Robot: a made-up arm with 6 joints.
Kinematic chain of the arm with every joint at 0, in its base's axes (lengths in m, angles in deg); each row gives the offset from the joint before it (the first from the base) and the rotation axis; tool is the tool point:
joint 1: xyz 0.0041 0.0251 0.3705 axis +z
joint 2: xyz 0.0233 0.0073 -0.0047 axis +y
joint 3: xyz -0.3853 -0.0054 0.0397 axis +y
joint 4: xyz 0.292 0.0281 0.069 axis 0.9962 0 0.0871
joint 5: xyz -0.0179 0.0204 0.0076 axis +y
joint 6: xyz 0.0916 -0.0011 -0.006 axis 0.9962 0 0.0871
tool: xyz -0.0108 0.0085 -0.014
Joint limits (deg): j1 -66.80..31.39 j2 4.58..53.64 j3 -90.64..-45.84 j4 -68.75..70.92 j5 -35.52..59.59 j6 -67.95..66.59
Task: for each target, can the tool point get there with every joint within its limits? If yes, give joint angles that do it. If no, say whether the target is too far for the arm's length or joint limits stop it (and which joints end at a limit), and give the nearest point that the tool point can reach.
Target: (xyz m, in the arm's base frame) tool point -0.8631 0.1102 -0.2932
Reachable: no: too far | nearest point -0.4156 0.0663 0.7311 | short by 1.119 m
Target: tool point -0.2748 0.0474 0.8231
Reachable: yes | joints 9.46 9.52 -75.38 -30.36 -20.82 31.51
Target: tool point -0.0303 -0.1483 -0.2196
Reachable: no: joint limits stop it (at a limit: joint 1, joint 2, joint 3, joint 5) | nearest point -0.1142 -0.0329 0.6271 | short by 0.859 m
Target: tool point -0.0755 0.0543 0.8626
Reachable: yes | joints 3.82 26.17 -63.02 53.95 -20.64 -29.61
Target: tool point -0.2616 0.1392 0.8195
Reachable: yes | joints -14.22 9.35 -82.19 -50.12 2.85 55.42
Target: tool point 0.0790 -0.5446 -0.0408
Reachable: no: joint limits stop it (at a limit: joint 1, joint 2, joint 3) | nearest point 0.0771 -0.1095 0.6628 | short by 0.827 m
